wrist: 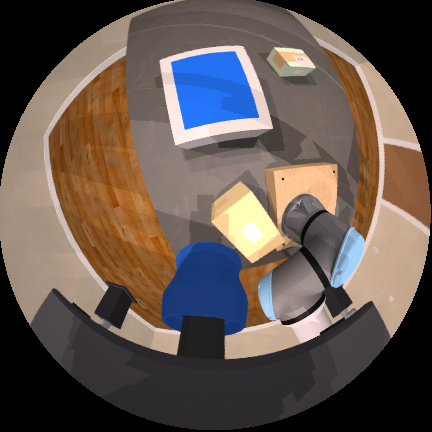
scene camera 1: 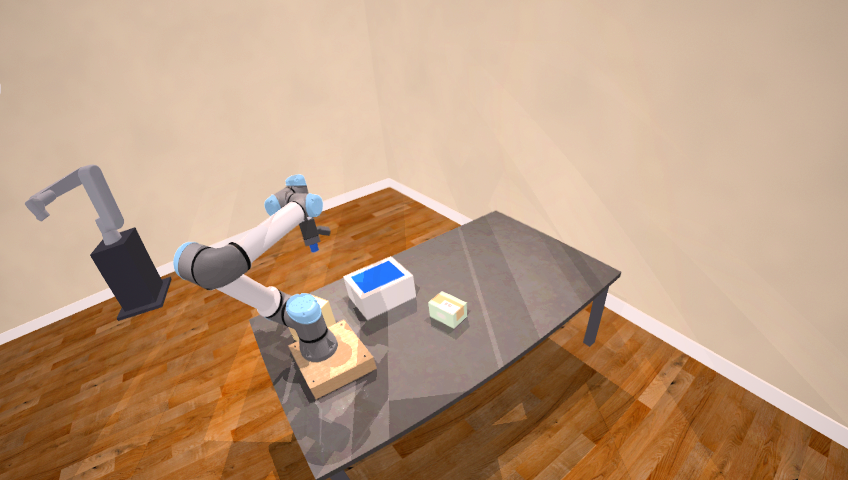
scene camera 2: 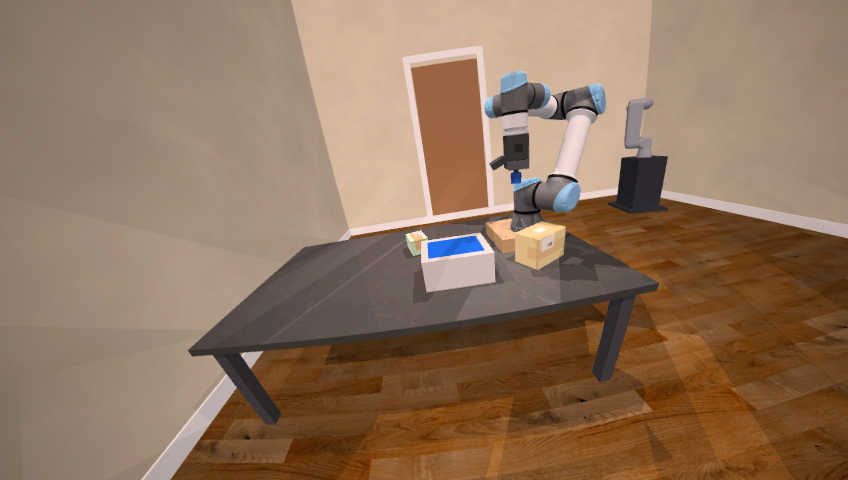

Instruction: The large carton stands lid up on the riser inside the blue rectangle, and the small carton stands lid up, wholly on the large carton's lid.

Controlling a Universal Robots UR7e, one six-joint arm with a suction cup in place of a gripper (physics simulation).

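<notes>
The large tan carton [scene camera 1: 324,308] [scene camera 2: 529,248] [wrist: 240,220] rests on the table beside the robot's base, partly hidden by the arm in scene camera 1. A white patch shows on its upper face; which face is the lid I cannot tell. The small pale green carton [scene camera 1: 443,312] [scene camera 2: 415,242] [wrist: 291,62] with orange strips rests on the table on the riser's other side. The white riser [scene camera 1: 389,300] [scene camera 2: 458,274] [wrist: 225,136] bears the blue rectangle [scene camera 1: 377,277] [scene camera 2: 455,246] [wrist: 215,90], with no carton on it. My blue suction cup [scene camera 1: 314,247] [scene camera 2: 515,177] [wrist: 207,255] hangs high above the table, holding nothing.
The arm's wooden base block [scene camera 1: 345,371] [scene camera 2: 501,239] [wrist: 310,175] stands close beside the large carton on the grey table [scene camera 1: 428,368] [scene camera 2: 333,297] [wrist: 175,170]. A grey arm on a dark pedestal [scene camera 1: 127,273] [scene camera 2: 641,184] stands on the floor away from the table.
</notes>
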